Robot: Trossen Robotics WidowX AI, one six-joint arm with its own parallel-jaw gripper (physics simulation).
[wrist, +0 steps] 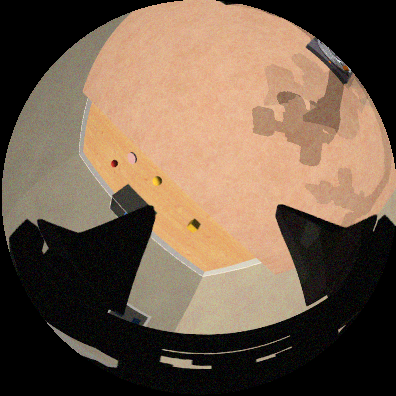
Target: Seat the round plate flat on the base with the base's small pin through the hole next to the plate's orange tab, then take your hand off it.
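Frame: origin at the arm's base, x ahead, y left, z up, level; centimetres.
Where they show: gripper, fingertip midpoint: (217, 211).
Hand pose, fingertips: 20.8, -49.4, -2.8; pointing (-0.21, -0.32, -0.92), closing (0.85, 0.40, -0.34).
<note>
After its pixels a point has its place, as x, y, z.
A dark, flat, box-like base (313, 46) lies on the pinkish table top (190, 75) @(2.2, -39.9, -27.4), at the upper right edge of the wrist view. A greyish, shiny round plate (328, 53) shows on it, with a small orange tab (346, 67) at its lower right. They are small and seen at a steep slant, so the pin, the hole and whether the plate lies fully flat cannot be told. My gripper (217, 211) @(20.8, -49.4, -2.8) is wide open and empty, high up and well apart from the plate and base.
The arm's shadow falls on the table near the base. Beyond the table edge, on a wooden floor, are a red ball (114, 163), a pink disc (132, 158), a yellow ball (157, 181), a yellow block (193, 226) and a dark box (128, 196). Walls stand behind.
</note>
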